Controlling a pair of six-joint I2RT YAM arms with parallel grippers.
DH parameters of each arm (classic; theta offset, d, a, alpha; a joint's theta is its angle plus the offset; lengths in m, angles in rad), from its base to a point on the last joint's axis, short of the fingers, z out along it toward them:
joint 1: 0 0.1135 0.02 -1.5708
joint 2: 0 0 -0.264 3.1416
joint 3: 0.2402 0 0.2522 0
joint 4: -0.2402 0 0.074 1.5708
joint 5: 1.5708 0 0 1.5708
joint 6: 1.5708 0.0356 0 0
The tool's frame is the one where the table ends.
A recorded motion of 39 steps. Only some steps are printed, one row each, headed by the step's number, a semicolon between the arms.
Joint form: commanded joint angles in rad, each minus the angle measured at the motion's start. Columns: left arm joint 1, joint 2, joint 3, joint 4, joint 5, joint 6; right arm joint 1, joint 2, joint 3, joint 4, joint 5, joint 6.
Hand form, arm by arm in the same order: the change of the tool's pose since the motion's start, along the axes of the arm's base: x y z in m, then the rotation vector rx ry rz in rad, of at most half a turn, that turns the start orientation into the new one. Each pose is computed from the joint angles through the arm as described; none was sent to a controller.
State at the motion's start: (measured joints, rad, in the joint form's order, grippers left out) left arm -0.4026 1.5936 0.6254 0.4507 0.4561 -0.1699; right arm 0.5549 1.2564 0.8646 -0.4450 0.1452 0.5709
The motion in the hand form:
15: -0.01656 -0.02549 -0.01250 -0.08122 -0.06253 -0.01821; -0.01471 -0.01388 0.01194 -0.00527 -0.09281 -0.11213
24: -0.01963 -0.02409 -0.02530 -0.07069 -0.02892 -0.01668; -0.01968 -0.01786 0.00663 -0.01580 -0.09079 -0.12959
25: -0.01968 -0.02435 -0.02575 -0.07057 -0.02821 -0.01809; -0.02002 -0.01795 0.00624 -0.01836 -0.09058 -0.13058
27: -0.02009 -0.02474 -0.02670 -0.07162 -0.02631 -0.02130; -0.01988 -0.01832 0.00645 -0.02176 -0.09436 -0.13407
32: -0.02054 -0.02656 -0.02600 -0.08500 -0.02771 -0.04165; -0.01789 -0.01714 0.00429 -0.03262 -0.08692 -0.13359
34: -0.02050 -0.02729 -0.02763 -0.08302 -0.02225 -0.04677; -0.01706 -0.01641 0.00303 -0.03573 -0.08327 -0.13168
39: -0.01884 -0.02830 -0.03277 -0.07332 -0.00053 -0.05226; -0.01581 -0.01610 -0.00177 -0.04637 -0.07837 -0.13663
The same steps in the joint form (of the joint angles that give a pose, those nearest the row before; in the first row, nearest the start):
15: -0.1050 0.0575 -0.0760 0.2614 -0.0581 -0.0866; 0.0000 -0.1075 -0.0417 0.0014 0.1163 0.0445
24: -0.1058 0.0913 -0.0977 0.2853 -0.0565 -0.0940; -0.0007 -0.1296 -0.0728 0.0013 0.1333 0.0519
25: -0.1065 0.0935 -0.0977 0.2867 -0.0558 -0.0939; 0.0001 -0.1304 -0.0744 0.0004 0.1360 0.0519
27: -0.1081 0.0971 -0.0993 0.2911 -0.0535 -0.0948; -0.0008 -0.1311 -0.0746 0.0016 0.1414 0.0503
32: -0.1120 0.0998 -0.0981 0.3021 -0.0341 -0.0980; -0.0005 -0.1164 -0.0717 0.0019 0.1449 0.0473
34: -0.1136 0.1068 -0.0966 0.3017 -0.0305 -0.0970; 0.0002 -0.1097 -0.0715 0.0039 0.1445 0.0462
39: -0.1131 0.1292 -0.0877 0.2910 -0.0236 -0.0954; -0.0003 -0.0984 -0.0815 0.0153 0.1520 0.0458

